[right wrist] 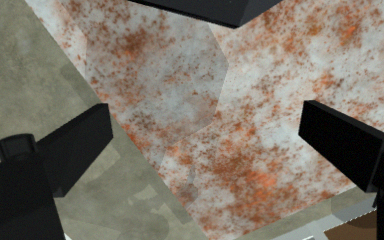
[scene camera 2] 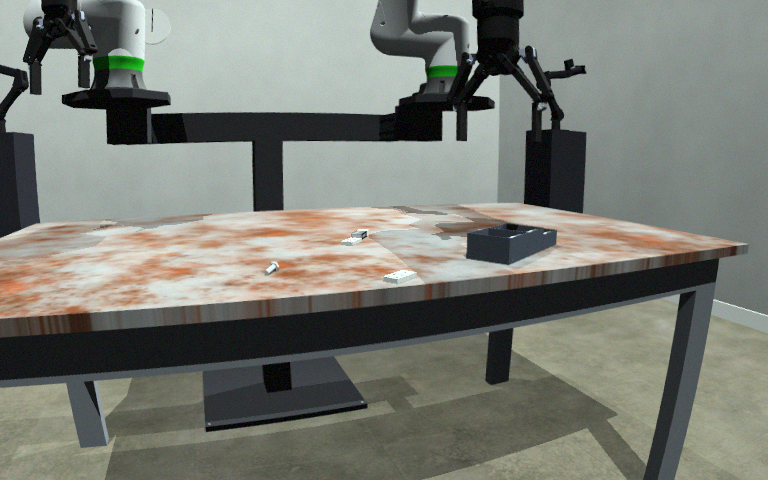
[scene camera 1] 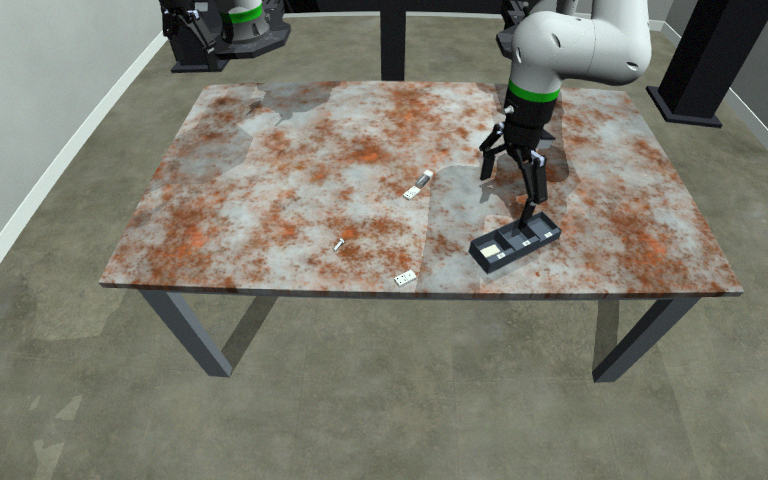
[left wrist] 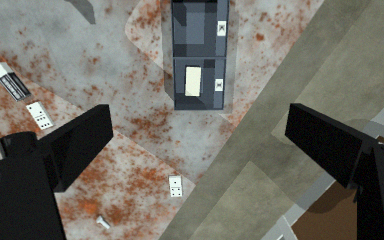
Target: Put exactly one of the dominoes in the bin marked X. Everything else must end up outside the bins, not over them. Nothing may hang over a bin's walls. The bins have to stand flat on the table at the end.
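There is a dark three-bin tray point(scene camera 1: 527, 239) in what I see, and scene camera 2 gives me the tray point(scene camera 2: 487, 247) too. In the right wrist view the tray is out of frame. I see my left gripper point(scene camera 2: 497, 141) as well; scene camera 1 also shows me the left gripper point(scene camera 1: 504, 197), and the left wrist view has that left gripper point(left wrist: 200, 120) too. My right gripper point(scene camera 2: 59, 91) is there, and I find the right gripper point(right wrist: 205, 119) in the right wrist view.
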